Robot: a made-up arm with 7 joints. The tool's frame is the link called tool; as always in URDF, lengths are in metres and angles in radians. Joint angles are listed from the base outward. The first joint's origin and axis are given. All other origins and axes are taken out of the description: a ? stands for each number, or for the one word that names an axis. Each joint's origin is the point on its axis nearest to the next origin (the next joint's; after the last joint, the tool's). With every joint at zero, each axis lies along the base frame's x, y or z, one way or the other. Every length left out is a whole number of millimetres.
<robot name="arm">
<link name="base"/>
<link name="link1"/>
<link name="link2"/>
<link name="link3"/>
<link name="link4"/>
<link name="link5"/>
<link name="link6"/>
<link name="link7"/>
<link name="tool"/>
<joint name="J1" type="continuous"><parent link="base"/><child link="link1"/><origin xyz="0.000 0.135 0.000"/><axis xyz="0 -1 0"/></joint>
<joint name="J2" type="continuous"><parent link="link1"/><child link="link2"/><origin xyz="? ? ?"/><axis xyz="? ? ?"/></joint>
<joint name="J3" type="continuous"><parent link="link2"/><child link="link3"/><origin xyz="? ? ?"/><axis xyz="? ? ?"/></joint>
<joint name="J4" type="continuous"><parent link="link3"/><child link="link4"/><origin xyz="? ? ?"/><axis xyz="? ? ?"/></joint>
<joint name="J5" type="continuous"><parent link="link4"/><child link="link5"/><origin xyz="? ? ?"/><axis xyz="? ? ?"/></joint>
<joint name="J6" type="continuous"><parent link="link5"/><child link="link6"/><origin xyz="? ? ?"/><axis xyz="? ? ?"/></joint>
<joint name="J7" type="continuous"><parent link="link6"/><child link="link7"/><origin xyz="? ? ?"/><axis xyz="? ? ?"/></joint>
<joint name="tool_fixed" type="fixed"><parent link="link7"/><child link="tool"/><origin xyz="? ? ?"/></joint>
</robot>
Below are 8 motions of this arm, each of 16 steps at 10 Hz.
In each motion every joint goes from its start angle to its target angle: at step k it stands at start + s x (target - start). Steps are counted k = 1, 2, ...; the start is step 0. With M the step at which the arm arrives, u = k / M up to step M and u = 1 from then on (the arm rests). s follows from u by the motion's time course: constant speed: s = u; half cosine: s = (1 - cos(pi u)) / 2; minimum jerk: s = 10 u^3 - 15 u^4 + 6 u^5.
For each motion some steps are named. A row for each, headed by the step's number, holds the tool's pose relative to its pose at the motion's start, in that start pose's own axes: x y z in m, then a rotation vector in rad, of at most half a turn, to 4 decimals.
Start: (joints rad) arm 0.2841 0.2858 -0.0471 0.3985 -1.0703 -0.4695 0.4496
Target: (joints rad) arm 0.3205 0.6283 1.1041 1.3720 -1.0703 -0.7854 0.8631
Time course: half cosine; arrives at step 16
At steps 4, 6, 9, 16:
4: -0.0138 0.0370 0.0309 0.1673 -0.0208 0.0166
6: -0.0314 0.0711 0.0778 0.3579 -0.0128 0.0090
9: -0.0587 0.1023 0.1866 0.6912 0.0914 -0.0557
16: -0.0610 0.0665 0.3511 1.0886 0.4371 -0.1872

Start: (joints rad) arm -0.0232 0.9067 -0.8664 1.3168 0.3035 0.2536 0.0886
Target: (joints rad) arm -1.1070 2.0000 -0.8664 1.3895 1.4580 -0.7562 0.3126
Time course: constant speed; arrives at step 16
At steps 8, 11, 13, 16:
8: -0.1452 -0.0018 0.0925 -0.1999 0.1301 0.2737
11: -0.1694 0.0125 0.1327 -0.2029 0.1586 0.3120
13: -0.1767 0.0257 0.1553 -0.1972 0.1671 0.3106
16: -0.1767 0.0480 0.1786 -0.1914 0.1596 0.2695

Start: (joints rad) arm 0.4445 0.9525 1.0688 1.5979 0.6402 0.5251 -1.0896
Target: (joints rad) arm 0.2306 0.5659 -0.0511 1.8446 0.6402 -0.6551 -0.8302
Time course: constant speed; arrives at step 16
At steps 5, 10, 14, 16:
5: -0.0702 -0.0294 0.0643 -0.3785 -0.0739 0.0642
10: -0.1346 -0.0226 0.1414 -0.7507 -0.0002 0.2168
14: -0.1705 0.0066 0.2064 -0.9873 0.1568 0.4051
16: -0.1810 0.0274 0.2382 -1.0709 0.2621 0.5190

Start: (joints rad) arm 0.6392 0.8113 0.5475 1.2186 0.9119 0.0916 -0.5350
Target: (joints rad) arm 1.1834 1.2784 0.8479 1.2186 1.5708 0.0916 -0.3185
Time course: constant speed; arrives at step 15
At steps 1, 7, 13, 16:
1: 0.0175 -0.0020 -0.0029 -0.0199 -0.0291 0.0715
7: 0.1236 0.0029 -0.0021 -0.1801 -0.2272 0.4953
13: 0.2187 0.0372 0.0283 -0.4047 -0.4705 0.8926
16: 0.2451 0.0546 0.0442 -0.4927 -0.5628 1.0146

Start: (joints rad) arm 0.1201 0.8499 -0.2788 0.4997 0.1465 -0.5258 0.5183
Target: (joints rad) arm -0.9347 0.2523 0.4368 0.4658 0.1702 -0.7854 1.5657
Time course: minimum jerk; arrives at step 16
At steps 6, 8, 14, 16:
6: -0.0494 -0.0841 0.0195 -0.3611 0.0116 0.2115
8: -0.0832 -0.1529 0.0623 -0.6045 0.0234 0.4073
14: -0.1056 -0.2767 0.2238 -0.9500 0.0648 0.8639
16: -0.1047 -0.2799 0.2303 -0.9572 0.0669 0.8791

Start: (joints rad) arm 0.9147 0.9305 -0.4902 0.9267 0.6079 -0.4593 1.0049
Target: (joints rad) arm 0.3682 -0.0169 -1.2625 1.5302 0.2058 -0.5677 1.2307
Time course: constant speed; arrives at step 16
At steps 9, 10, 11, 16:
9: 0.0267 -0.2392 -0.1659 -0.9462 -0.4512 0.1424
10: 0.0429 -0.2658 -0.1734 -1.0265 -0.5344 0.1466
11: 0.0614 -0.2908 -0.1787 -1.0998 -0.6234 0.1477
16: 0.1778 -0.3815 -0.1742 -1.3408 -1.1416 0.1006

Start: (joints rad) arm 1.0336 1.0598 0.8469 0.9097 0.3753 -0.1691 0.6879
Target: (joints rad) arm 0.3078 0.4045 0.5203 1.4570 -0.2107 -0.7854 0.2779
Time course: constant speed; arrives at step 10
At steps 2, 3, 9, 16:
2: -0.0333 -0.0421 0.0042 -0.1101 0.0703 -0.1436
3: -0.0489 -0.0633 0.0110 -0.1721 0.0884 -0.2033
9: -0.1074 -0.1790 0.1028 -0.5459 0.0151 -0.3388
16: -0.1092 -0.1950 0.1228 -0.5941 -0.0171 -0.3238

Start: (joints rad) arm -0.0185 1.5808 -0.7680 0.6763 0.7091 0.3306 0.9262
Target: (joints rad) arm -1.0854 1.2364 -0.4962 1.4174 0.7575 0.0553 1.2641
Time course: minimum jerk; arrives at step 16
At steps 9, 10, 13, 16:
9: -0.0336 -0.1498 -0.1154 -0.8868 0.1438 -0.3423
10: -0.0508 -0.1786 -0.1223 -1.0500 0.1561 -0.3538
13: -0.0893 -0.2355 -0.1218 -1.3808 0.1591 -0.3317
16: -0.0976 -0.2470 -0.1192 -1.4494 0.1551 -0.3191

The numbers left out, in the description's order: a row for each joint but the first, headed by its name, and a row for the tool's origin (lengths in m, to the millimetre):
J2: xyz 0.000 0.000 0.000, axis 1 0 0
J3: xyz 0.000 0.000 -0.161, axis 0 0 1
J4: xyz 0.000 0.000 0.000, axis 0 -1 0
J5: xyz 0.000 0.000 -0.229, axis 0 0 1
J6: xyz 0.000 0.000 0.000, axis 0 1 0
J7: xyz 0.000 0.000 0.000, axis -1 0 0
tool: xyz 0.000 0.000 0.000

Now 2 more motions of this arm.
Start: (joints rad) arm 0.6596 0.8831 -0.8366 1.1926 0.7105 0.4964 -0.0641
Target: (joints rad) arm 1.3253 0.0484 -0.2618 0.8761 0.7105 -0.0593 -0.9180
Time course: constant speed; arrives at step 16
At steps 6, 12, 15, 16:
6: 0.1026 0.0036 0.0179 0.2790 -0.5041 0.3918
12: 0.1896 0.0012 0.0622 0.4398 -0.8086 0.9245
15: 0.2267 -0.0053 0.0912 0.4570 -0.8651 1.2154
16: 0.2380 -0.0086 0.1016 0.4526 -0.8681 1.3118

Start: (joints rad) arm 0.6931 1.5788 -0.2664 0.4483 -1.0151 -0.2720 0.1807
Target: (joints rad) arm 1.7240 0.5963 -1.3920 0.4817 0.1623 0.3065 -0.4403
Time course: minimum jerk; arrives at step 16
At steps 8, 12, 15, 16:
8: 0.1766 0.0594 -0.0168 0.3801 -0.2427 0.6738
12: 0.2593 0.1954 0.0577 0.6478 -0.3782 1.0703
15: 0.2674 0.2304 0.0886 0.7177 -0.4034 1.1426
16: 0.2675 0.2312 0.0893 0.7193 -0.4039 1.1441

